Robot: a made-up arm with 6 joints. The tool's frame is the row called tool.
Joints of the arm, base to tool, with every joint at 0 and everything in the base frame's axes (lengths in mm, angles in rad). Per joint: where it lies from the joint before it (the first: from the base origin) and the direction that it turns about. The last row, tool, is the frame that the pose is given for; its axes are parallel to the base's.
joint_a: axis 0 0 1 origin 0.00 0.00 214.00
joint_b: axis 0 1 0 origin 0.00 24.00 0.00
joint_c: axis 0 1 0 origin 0.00 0.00 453.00
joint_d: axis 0 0 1 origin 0.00 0.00 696.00
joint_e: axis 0 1 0 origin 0.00 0.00 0.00
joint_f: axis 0 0 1 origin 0.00 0.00 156.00
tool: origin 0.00 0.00 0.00
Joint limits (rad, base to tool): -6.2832..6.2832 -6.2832..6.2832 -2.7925..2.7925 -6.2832..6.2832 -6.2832..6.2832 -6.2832..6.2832
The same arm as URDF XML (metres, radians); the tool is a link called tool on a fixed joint. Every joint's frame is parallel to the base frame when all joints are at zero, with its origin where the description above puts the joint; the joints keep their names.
<robot name="arm">
<link name="base"/>
<link name="link1"/>
<link name="link2"/>
<link name="link3"/>
<link name="link4"/>
<link name="link5"/>
<link name="link6"/>
<link name="tool"/>
<joint name="joint_a" type="revolute"><parent link="base"/><child link="link1"/><origin xyz="0.0000 0.0000 0.2140"/><axis xyz="0 0 1"/><limit lower="-6.2832" upper="6.2832"/></joint>
<joint name="joint_b" type="revolute"><parent link="link1"/><child link="link2"/><origin xyz="0.0000 0.0240 0.0000"/><axis xyz="0 1 0"/><limit lower="-6.2832" upper="6.2832"/></joint>
<joint name="joint_c" type="revolute"><parent link="link2"/><child link="link3"/><origin xyz="0.0000 0.0000 0.4530"/><axis xyz="0 1 0"/><limit lower="-2.7925" upper="2.7925"/></joint>
<joint name="joint_d" type="revolute"><parent link="link3"/><child link="link4"/><origin xyz="0.0000 0.0000 0.6960"/><axis xyz="0 0 1"/><limit lower="-6.2832" upper="6.2832"/></joint>
<joint name="joint_e" type="revolute"><parent link="link4"/><child link="link5"/><origin xyz="0.0000 0.0000 0.0000"/><axis xyz="0 1 0"/><limit lower="-6.2832" upper="6.2832"/></joint>
<joint name="joint_f" type="revolute"><parent link="link5"/><child link="link6"/><origin xyz="0.0000 0.0000 0.1560"/><axis xyz="0 0 1"/><limit lower="-6.2832" upper="6.2832"/></joint>
<joint name="tool_fixed" type="fixed"><parent link="link6"/><child link="tool"/><origin xyz="0.0000 0.0000 0.0000"/></joint>
</robot>

